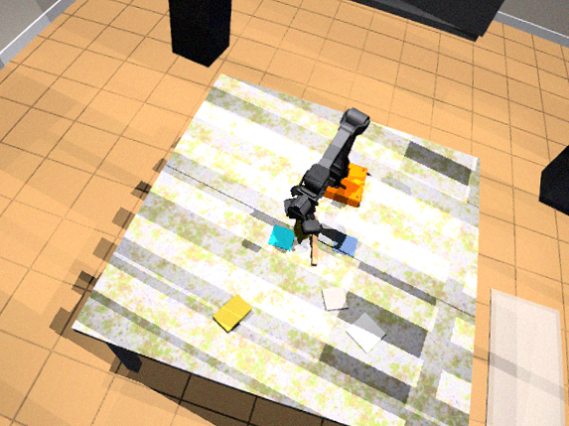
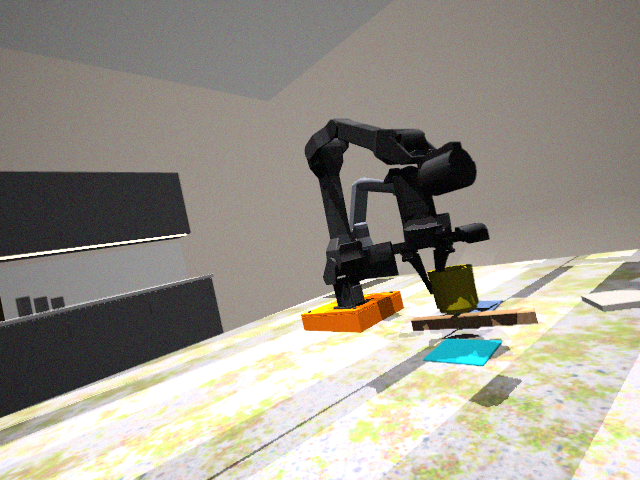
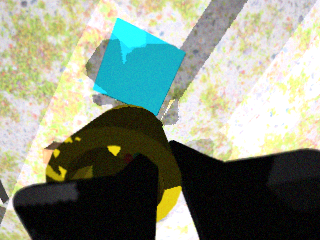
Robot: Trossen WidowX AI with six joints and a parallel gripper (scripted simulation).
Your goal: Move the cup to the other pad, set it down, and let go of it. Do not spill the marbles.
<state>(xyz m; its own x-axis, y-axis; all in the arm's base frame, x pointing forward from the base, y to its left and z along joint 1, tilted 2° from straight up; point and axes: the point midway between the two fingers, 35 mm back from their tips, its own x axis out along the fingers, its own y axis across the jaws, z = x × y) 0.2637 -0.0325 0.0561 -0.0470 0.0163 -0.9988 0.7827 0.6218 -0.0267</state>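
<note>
Right now my gripper tip is 5 cm short of the cyan pad, 4 cm to the left of it and 9 cm above it. The rest, counted from my gripper tip: red marble (1 cm ahead, 4 cm to the left, 2 cm below); then wooden bar (7 cm to the left, 8 cm below); then yellow cup (2 cm ahead, 2 cm to the left).
</note>
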